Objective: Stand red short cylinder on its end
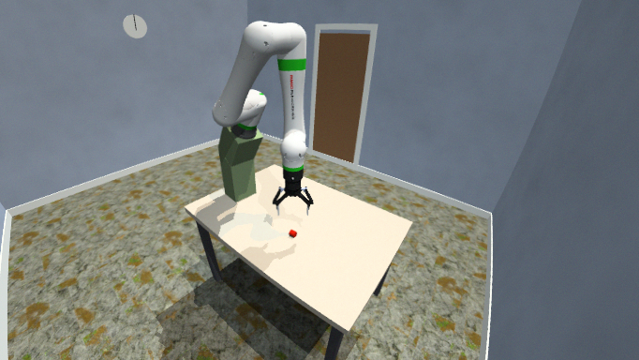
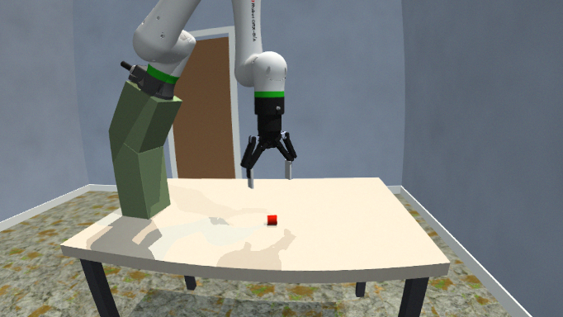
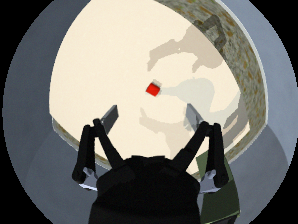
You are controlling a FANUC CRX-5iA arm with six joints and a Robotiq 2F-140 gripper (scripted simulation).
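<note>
My gripper is now 14 cm above the red short cylinder.
</note>
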